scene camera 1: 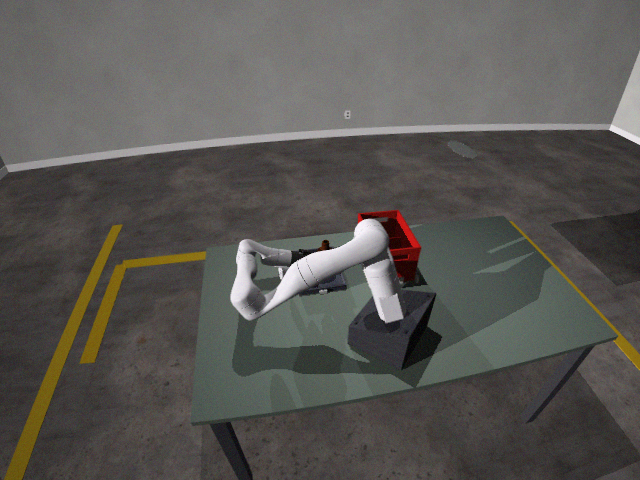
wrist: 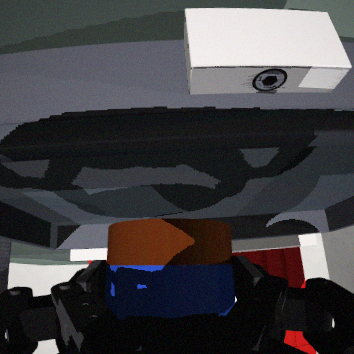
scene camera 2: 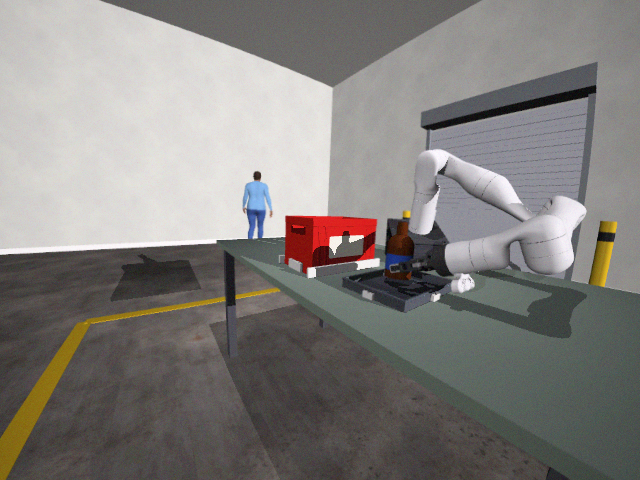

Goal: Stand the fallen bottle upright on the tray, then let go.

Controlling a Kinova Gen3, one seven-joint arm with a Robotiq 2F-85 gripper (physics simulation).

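Frame: origin at the arm's base, x up, y right, z ahead, level; centimetres.
Seen in the pictures: gripper, fingertip midpoint: (wrist: 169, 274) (scene camera 2: 399, 267); arm's base, origin of the base link: (scene camera 1: 392, 312) (scene camera 2: 418, 229).
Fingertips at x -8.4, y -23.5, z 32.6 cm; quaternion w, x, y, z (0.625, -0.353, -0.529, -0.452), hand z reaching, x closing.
Offsets run from my fingertips to a thing's middle. "spot": to the spot under its first point. Level surfaces: height alone.
The brown bottle with a blue band @[dx +5.0, dy +0.4, dz -0.2 cm] (scene camera 1: 324, 244) (scene camera 2: 399, 243) (wrist: 170, 290) is upright, neck up, over the inside of the dark grey tray @[dx -3.7, dy -2.8, dz +1.7 cm] (scene camera 1: 338, 282) (scene camera 2: 381, 298) (wrist: 100, 75). Its base is at or very near the tray floor; whether it touches cannot be told. My gripper (scene camera 2: 399, 267) (wrist: 169, 274) reaches in from the side, roughly level, and is shut on the bottle at the blue band, with a finger on each side. In the scene camera 1 view the arm hides much of the bottle and part of the tray.
A red crate @[dx +3.8, dy +26.2, dz +8.9 cm] (scene camera 1: 411, 238) (scene camera 2: 303, 250) (wrist: 295, 341) stands beside the tray. The dark arm base (scene camera 1: 372, 338) stands on the green table @[dx -5.0 cm] (scene camera 1: 248, 403) (scene camera 2: 465, 356). White blocks, one close up @[spot: dx -4.0, dy -12.8, dz -0.8 cm] (wrist: 255, 40), sit along the tray's edges. A person in blue (scene camera 2: 256, 196) stands beyond the table.
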